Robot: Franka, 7 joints.
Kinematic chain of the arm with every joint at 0, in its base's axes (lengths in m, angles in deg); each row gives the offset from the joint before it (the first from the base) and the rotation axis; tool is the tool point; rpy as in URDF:
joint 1: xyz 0 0 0.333 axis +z
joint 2: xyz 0 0 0 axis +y
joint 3: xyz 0 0 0.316 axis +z
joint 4: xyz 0.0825 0 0 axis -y
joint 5: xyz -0.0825 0 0.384 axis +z
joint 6: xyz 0 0 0 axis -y
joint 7: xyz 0.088 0 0 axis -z
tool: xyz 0 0 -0.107 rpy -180 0 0
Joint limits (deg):
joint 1: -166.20..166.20
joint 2: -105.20..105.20
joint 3: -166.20..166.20
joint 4: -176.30..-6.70
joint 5: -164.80..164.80
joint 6: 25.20..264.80
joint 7: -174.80..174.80
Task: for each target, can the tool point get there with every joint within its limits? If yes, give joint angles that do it. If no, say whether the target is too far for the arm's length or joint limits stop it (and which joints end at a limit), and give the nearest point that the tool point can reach.
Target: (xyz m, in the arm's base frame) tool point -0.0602 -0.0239 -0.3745
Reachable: no: joint limits stop it (at a limit: joint 2) | nearest point -0.0795 -0.0316 -0.3226 | short by 0.056 m
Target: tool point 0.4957 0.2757 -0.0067
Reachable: yes | joints -26.17 87.73 51.95 -91.86 7.77 108.61 -135.60
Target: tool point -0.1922 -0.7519 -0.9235
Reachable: no: too far | nearest point -0.1242 -0.4859 -0.3139 | short by 0.669 m
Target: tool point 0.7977 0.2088 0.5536
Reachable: yes | joints 32.99 62.88 -60.12 -35.03 139.68 134.13 18.91
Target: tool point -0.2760 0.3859 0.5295
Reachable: yes | joints -114.32 8.19 -132.61 -108.76 39.53 68.57 105.98
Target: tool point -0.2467 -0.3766 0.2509
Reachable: yes | joints -40.40 26.44 -78.57 -139.92 -6.05 127.09 -68.54
